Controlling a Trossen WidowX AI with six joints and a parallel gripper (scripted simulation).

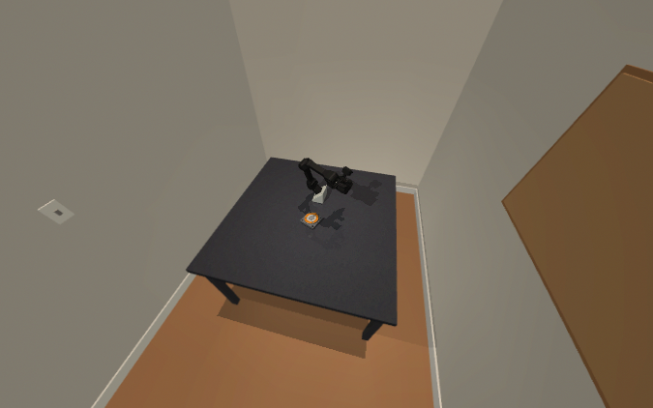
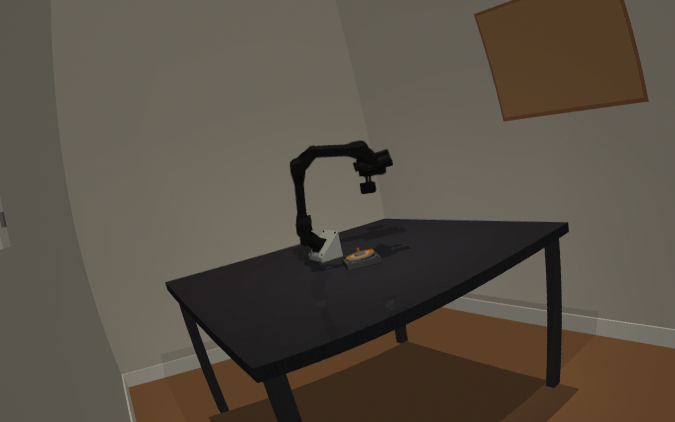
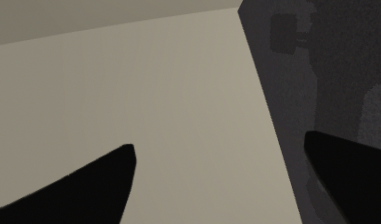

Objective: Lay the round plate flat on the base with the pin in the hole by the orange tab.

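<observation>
My gripper tip is 240 mm short of the grey base, 230 mm to the left of it and 270 mm above it.
</observation>
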